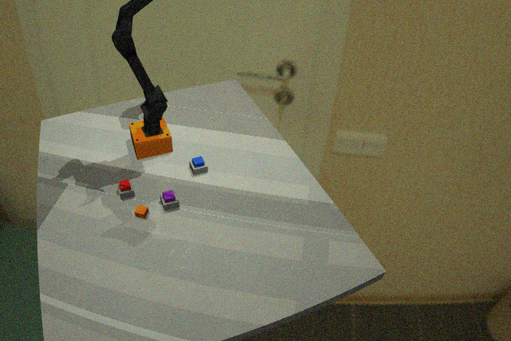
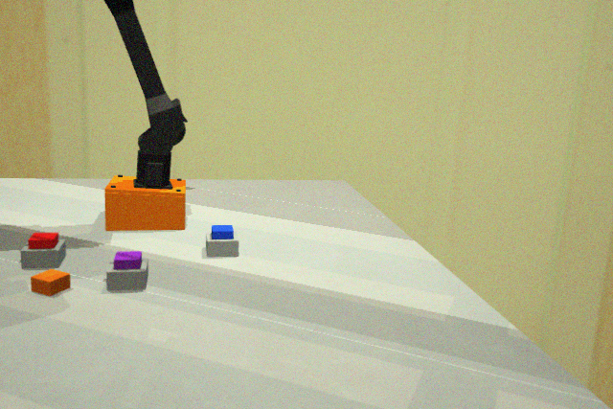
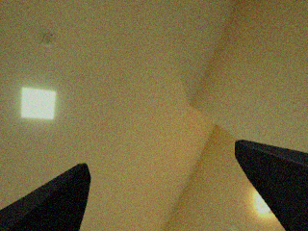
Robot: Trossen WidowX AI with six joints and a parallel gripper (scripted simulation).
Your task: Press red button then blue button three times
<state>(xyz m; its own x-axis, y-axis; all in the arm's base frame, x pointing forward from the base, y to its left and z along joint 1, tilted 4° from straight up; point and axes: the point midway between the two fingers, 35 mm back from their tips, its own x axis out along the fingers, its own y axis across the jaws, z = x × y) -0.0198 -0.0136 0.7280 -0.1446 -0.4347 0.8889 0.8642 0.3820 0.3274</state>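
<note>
My gripper tip is 24 cm short of the red button, 18 cm to the left of it and 79 cm above it. Also, from my gripper tip: purple button: 34 cm ahead, 6 cm to the right, 79 cm below; blue button: 24 cm ahead, 8 cm to the left, 79 cm below; orange block: 34 cm ahead, 16 cm to the right, 81 cm below.
</note>
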